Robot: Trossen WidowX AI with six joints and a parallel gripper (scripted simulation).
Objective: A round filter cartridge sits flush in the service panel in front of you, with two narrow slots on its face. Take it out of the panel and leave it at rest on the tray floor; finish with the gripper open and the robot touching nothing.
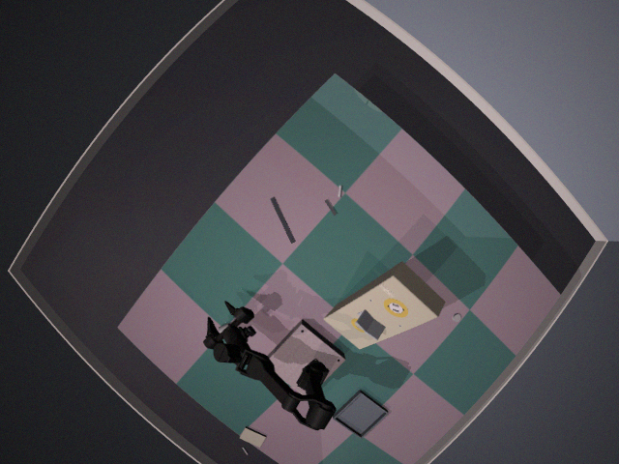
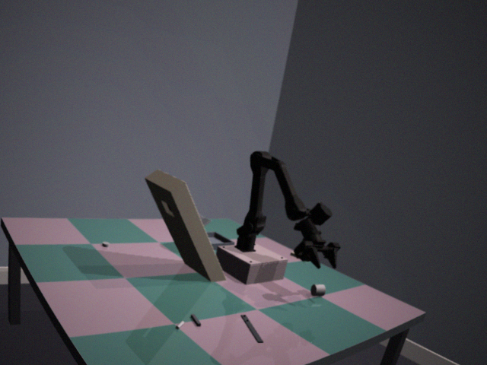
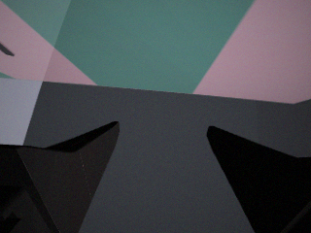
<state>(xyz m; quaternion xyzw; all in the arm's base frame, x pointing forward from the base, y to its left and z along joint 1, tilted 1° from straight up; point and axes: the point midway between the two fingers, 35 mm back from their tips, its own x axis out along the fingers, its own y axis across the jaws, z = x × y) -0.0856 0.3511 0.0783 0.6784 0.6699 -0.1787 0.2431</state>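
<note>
The white round filter cartridge is 44 cm ahead of my gripper tip, 34 cm to the right of it and 13 cm above it. Also, from my gripper tip: short dark piece: 50 cm ahead, 14 cm below; grey tray: 66 cm to the right, 14 cm below, 6 cm ahead.
</note>
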